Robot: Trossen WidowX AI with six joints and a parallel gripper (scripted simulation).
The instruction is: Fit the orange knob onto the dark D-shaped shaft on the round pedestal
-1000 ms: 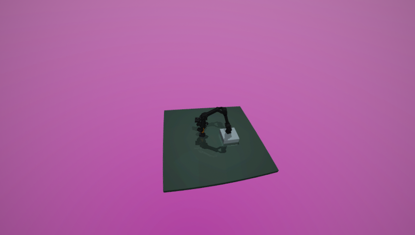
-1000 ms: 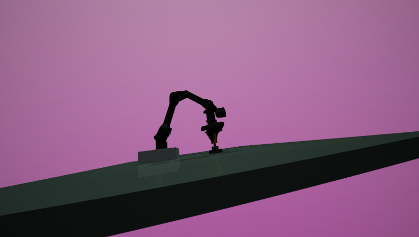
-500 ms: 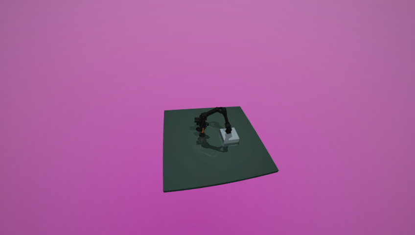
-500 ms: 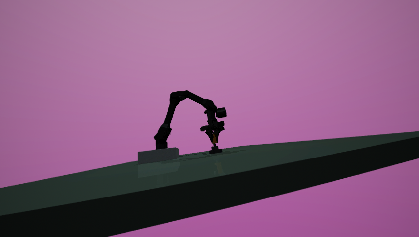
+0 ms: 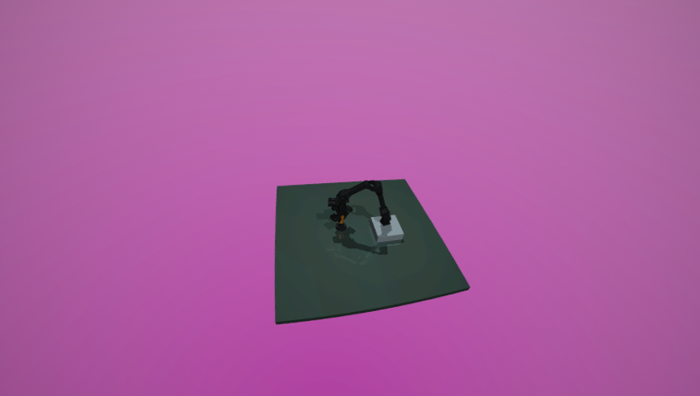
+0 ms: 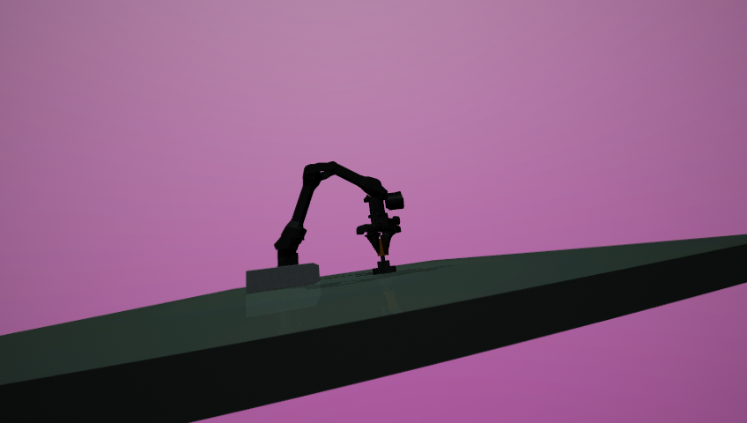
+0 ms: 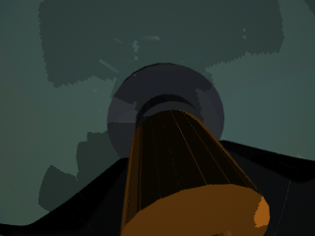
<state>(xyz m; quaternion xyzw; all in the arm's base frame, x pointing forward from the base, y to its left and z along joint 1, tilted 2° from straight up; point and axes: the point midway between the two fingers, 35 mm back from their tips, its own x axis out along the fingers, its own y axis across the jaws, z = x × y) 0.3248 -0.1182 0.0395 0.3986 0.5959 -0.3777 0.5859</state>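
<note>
My gripper tip is 2 cm below the orange knob. The rest, counted from my gripper tip: round dark pedestal (4 cm below).
</note>
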